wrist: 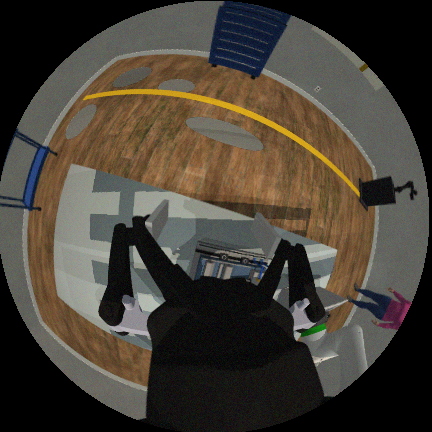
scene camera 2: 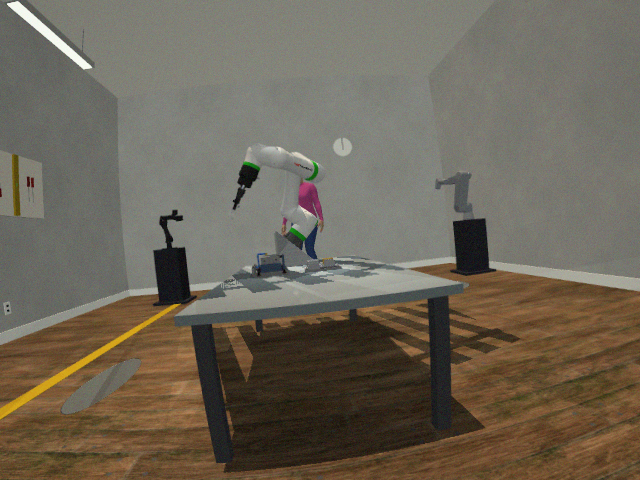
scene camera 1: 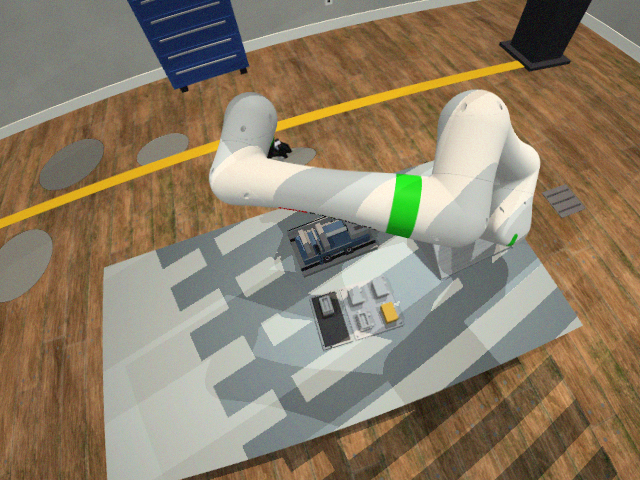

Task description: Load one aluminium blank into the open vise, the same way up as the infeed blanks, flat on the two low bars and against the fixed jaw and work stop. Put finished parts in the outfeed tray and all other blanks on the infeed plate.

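Frame: origin at the arm's base, x ahead, y left, z up, level; metres.
Where they show: gripper, fingertip midpoint: (wrist: 211, 215) (scene camera 2: 230, 217); arm's base, link origin: (scene camera 2: 291, 243).
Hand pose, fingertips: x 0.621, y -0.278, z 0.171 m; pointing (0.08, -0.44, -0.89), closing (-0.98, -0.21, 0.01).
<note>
Each offset is from my fingertips to the top centre of the thing. "pt": to the spot under its first point.
My gripper (scene camera 2: 235, 207) (wrist: 211, 215) is open and empty, high above the table's edge on the vise side. The arm hides most of it in scene camera 1. The blue and grey vise @(dx -0.170, dy +0.160, dz -0.218 m) (scene camera 1: 333, 241) (scene camera 2: 270, 265) (wrist: 225, 271) stands on the table, partly behind my gripper's body in the wrist view. Its bars and work stop are too small to make out. On the pale infeed plate @(dx -0.223, dy +0.445, dz -0.309 m) (scene camera 1: 373, 307) are two plain grey blocks @(dx -0.181, dy +0.400, dz -0.273 m) (scene camera 1: 356, 296) @(dx -0.271, dy +0.399, dz -0.273 m) (scene camera 1: 379, 287), a grey part with a recessed top @(dx -0.181, dy +0.490, dz -0.274 m) (scene camera 1: 364, 320) and a yellow block @(dx -0.270, dy +0.491, dz -0.273 m) (scene camera 1: 388, 313). The black outfeed tray (scene camera 1: 336, 330) holds one grey part @(dx -0.078, dy +0.399, dz -0.276 m) (scene camera 1: 326, 305) at its vise-side end.
The arm's forearm (scene camera 1: 336, 193) passes above the vise in scene camera 1. A grey slanted pedestal (scene camera 1: 454, 258) carries the arm's base beside the vise. A small blue fitting @(pt dx -0.239, dy +0.092, dz -0.209 m) (wrist: 261, 267) stands up at the vise's end. A person (scene camera 2: 310, 201) (wrist: 395, 310) stands beyond the table.
</note>
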